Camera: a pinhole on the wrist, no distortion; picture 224 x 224 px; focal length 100.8 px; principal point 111.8 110.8 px. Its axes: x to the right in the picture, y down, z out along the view. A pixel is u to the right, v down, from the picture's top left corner.
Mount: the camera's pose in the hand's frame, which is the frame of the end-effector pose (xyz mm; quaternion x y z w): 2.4 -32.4 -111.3 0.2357 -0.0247 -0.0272 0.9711
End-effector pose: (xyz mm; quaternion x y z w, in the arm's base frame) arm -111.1 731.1 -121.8 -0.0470 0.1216 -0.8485 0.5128
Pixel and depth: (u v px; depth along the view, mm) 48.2 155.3 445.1
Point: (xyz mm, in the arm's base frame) 65.7 954.2 254.3
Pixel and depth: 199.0 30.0 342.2
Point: -607.5 685.3 55.4
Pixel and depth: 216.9 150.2 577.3
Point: -390.0 199.0 394.5
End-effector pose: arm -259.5 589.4 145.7 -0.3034 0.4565 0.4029 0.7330
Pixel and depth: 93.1 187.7 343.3
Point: -186.8 843.4 331.4
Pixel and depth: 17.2 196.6 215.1
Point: -284.8 674.6 391.6
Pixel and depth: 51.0 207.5 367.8
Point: -271.5 880.9 490.5
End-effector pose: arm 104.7 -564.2 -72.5 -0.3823 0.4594 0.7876 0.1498
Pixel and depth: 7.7 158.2 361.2
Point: 245.4 -278.0 276.6
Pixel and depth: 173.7 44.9 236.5
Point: 174.1 -398.4 -331.5
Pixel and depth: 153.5 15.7 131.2
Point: 219.8 -501.3 -244.1
